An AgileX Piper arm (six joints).
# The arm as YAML. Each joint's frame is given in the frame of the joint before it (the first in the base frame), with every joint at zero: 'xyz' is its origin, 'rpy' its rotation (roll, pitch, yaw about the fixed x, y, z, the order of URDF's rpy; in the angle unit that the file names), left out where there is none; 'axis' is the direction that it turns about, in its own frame. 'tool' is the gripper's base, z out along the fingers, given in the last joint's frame.
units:
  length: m
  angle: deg
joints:
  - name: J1
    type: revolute
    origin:
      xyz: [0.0, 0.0, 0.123]
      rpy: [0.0, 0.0, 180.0]
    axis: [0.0, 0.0, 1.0]
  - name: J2
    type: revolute
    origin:
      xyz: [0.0, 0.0, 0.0]
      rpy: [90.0, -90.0, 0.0]
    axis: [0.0, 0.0, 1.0]
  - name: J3
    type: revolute
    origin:
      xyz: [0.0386, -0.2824, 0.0]
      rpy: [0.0, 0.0, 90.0]
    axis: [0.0, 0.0, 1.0]
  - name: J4
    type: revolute
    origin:
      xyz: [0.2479, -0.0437, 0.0]
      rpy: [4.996, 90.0, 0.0]
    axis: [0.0, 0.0, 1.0]
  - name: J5
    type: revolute
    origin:
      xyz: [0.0, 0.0, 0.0]
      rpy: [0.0, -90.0, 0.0]
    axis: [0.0, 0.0, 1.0]
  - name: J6
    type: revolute
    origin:
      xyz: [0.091, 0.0, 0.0]
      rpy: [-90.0, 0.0, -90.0]
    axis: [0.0, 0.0, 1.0]
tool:
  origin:
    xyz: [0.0, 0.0, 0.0]
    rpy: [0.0, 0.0, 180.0]
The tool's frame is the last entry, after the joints.
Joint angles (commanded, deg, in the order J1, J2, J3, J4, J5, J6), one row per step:
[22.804 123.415 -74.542 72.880 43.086 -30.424]
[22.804 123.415 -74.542 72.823 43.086 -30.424]
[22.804 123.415 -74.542 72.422 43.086 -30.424]
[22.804 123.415 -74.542 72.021 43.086 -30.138]
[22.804 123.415 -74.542 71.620 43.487 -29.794]
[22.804 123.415 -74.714 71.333 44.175 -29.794]
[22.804 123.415 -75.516 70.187 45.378 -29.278]
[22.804 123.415 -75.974 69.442 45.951 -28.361]
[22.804 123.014 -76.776 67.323 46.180 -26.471]
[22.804 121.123 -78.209 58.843 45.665 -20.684]
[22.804 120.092 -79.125 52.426 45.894 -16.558]
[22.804 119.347 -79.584 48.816 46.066 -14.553]
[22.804 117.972 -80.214 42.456 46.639 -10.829]
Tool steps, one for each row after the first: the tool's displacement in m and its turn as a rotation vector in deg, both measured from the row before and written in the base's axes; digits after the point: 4 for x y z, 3 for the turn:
[0.0000 0.0000 0.0000 -0.038 -0.016 0.040]
[-0.0002 -0.0002 -0.0003 -0.266 -0.112 0.278]
[-0.0002 -0.0002 -0.0003 -0.238 0.102 0.090]
[-0.0008 0.0000 -0.0001 -0.039 0.362 0.326]
[-0.0005 0.0005 0.0008 0.207 0.138 0.670]
[0.0005 0.0011 0.0029 0.144 -0.007 1.274]
[0.0004 0.0005 0.0015 -0.014 0.380 0.300]
[0.0013 -0.0002 0.0046 -0.789 -0.173 0.324]
[0.0018 -0.0046 0.0130 -4.595 -1.767 1.031]
[0.0005 -0.0040 0.0066 -3.668 -0.866 0.943]
[0.0002 -0.0026 0.0048 -2.091 -0.858 0.645]
[-0.0004 -0.0052 0.0084 -3.784 -1.240 0.879]

